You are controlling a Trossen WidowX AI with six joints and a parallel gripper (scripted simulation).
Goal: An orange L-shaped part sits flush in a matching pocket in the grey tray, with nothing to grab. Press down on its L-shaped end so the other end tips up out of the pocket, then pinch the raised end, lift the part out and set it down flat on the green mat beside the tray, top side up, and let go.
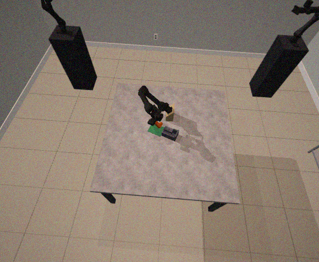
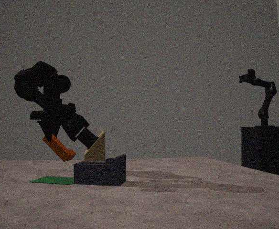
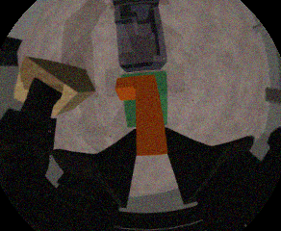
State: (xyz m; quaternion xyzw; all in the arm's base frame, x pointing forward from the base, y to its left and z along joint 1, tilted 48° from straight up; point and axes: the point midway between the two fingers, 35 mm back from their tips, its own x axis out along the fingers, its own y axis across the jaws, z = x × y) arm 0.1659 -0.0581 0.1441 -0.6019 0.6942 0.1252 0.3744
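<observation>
My gripper tip is now 10 mm short of the green mat, 20 mm to the right of it and 150 mm above it. From my gripper tip the other things lie so: orange L-shaped part 40 mm to the left, 30 mm below.
</observation>
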